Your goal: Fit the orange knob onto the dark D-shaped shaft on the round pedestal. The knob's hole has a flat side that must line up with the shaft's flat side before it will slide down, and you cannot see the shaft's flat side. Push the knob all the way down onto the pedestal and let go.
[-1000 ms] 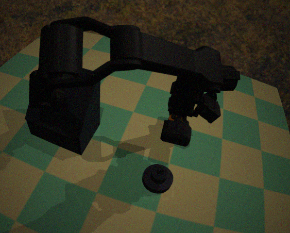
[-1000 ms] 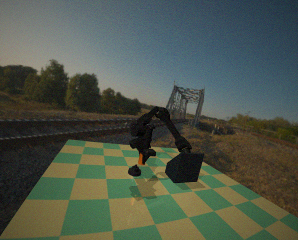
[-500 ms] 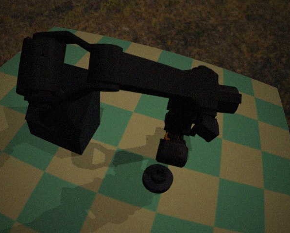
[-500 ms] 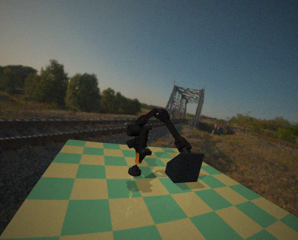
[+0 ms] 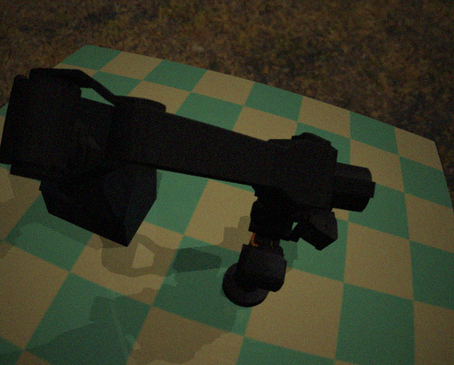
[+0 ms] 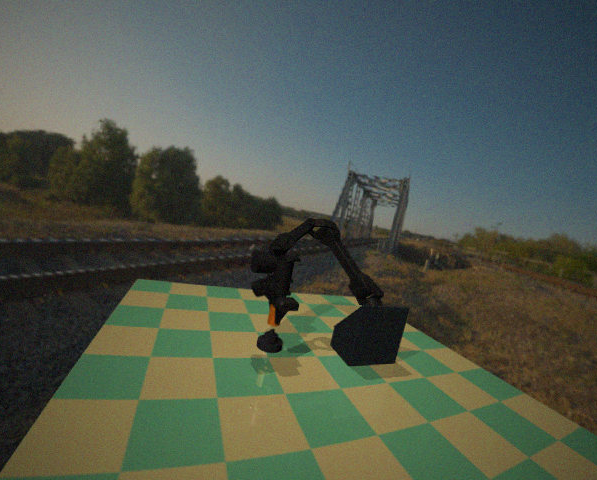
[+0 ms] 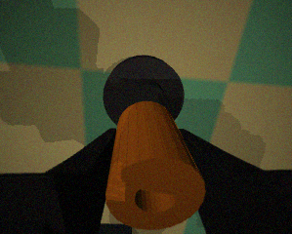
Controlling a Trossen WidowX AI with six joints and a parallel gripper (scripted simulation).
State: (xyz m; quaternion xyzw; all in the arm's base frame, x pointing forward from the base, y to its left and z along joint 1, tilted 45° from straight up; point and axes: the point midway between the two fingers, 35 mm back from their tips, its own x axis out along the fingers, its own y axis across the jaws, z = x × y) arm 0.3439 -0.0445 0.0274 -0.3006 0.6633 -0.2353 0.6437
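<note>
Right now the dark round pedestal is 60 mm below my gripper tip. Round my gripper tip: orange knob 20 mm above.
</note>
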